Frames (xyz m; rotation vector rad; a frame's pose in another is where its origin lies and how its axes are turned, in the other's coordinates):
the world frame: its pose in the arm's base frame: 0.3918 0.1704 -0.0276 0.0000 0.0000 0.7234
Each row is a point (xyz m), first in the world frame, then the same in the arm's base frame.
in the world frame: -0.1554 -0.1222 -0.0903
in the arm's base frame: 0.3562 -0.0241 -0.1179
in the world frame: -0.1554 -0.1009 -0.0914
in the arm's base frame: 0.3421 -0.0081 -0.1190
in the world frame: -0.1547 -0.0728 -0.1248
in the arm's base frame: 0.3240 0.0134 -0.1524
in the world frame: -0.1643 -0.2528 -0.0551
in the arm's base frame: 0.4360 -0.1278 -0.0827
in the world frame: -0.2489 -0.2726 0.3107
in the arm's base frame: 0.3857 -0.1987 0.2831
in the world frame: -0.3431 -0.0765 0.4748
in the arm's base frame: 0.1853 -0.1141 0.4472
